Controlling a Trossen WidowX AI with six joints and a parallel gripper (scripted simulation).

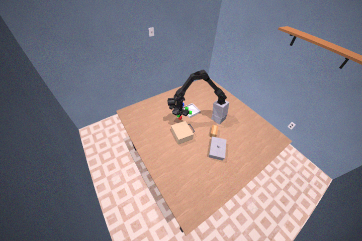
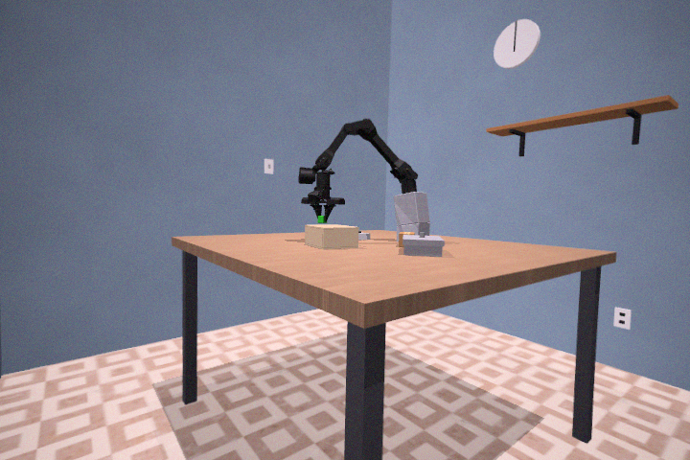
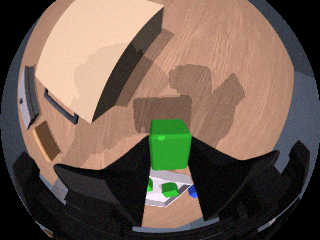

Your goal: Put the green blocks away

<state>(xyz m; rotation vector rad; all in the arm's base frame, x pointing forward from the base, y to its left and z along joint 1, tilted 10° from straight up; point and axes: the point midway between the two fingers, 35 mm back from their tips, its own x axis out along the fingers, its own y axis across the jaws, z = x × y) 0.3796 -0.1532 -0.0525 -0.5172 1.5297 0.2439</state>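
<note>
Now: the white basket 190 mm behind my hand, 70 mm to the right of it and 110 mm below it. Round my hand: red block: 40 mm behind, 30 mm to the right, 110 mm below; then drawer: 30 mm ahead, 160 mm to the left, 90 mm below; then tan drawer cabinet: 60 mm ahead, 150 mm to the left, 90 mm below.
</note>
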